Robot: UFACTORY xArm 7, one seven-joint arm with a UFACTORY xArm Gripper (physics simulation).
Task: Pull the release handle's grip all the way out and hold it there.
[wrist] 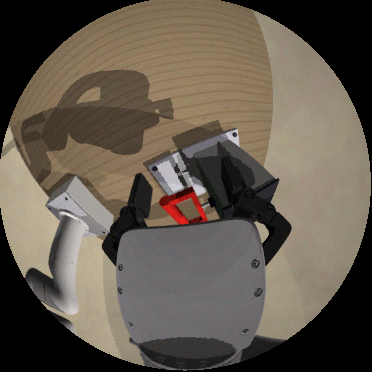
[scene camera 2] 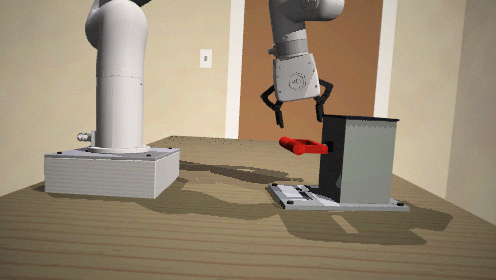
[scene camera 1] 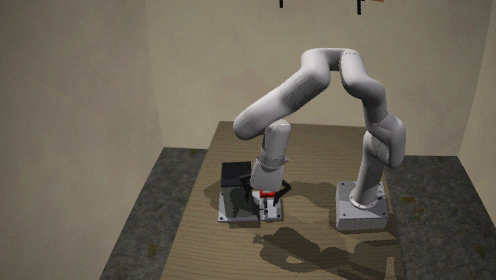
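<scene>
The red release handle is a rectangular loop with a thick round grip. It sticks out level from the dark face of a grey box with a black lid. In the wrist view a short thin rod shows between the loop and the box. My gripper is open and empty, pointing down above the handle. In the scene camera 2 view one fingertip is above the grip and the other is close to the box's top front edge. The gripper body hides part of the loop in the wrist view.
The box stands on a light base plate with bolts, on the wooden table. The arm's pedestal stands on the handle's side of the box.
</scene>
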